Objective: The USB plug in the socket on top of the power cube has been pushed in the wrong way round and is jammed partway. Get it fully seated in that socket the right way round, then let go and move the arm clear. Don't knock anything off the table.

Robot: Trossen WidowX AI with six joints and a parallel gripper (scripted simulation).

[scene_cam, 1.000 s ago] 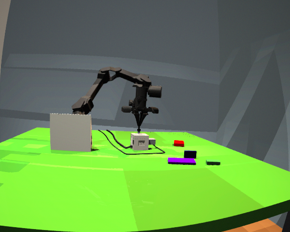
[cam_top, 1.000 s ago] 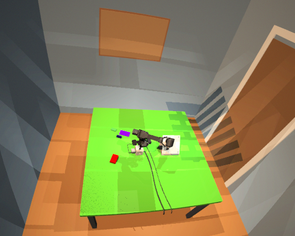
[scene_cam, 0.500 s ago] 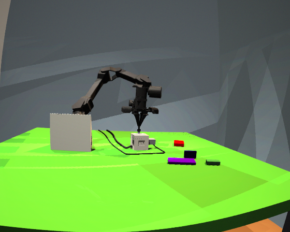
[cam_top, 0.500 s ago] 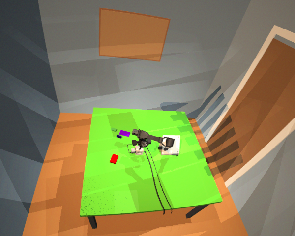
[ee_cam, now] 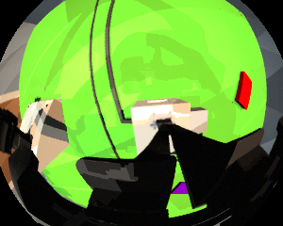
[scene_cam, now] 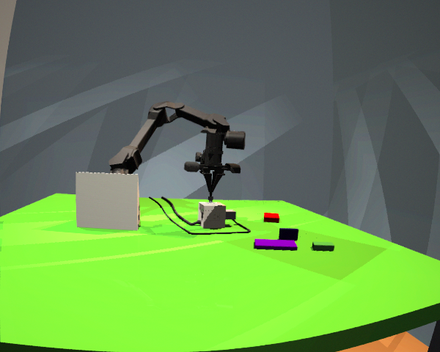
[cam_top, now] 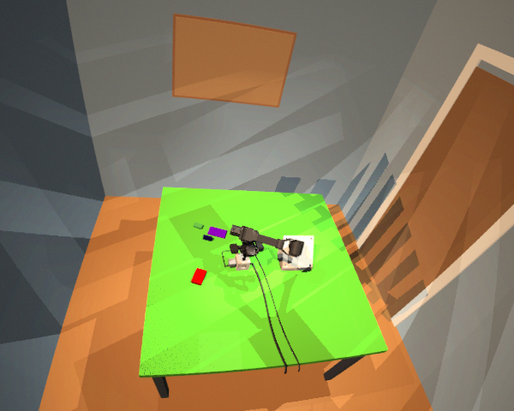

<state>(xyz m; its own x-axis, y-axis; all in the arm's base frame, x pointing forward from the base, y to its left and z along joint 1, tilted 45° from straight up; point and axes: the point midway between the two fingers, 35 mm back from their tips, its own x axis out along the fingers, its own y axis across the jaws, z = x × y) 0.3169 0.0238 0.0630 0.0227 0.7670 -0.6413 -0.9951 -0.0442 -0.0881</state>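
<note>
Right now the black USB plug is 20 mm below my gripper tip. The rest, counted from my gripper tip: red block: 260 mm ahead, 100 mm below, 60 mm to the left; dark blue block: 220 mm to the right, 200 mm ahead, 100 mm below.
</note>
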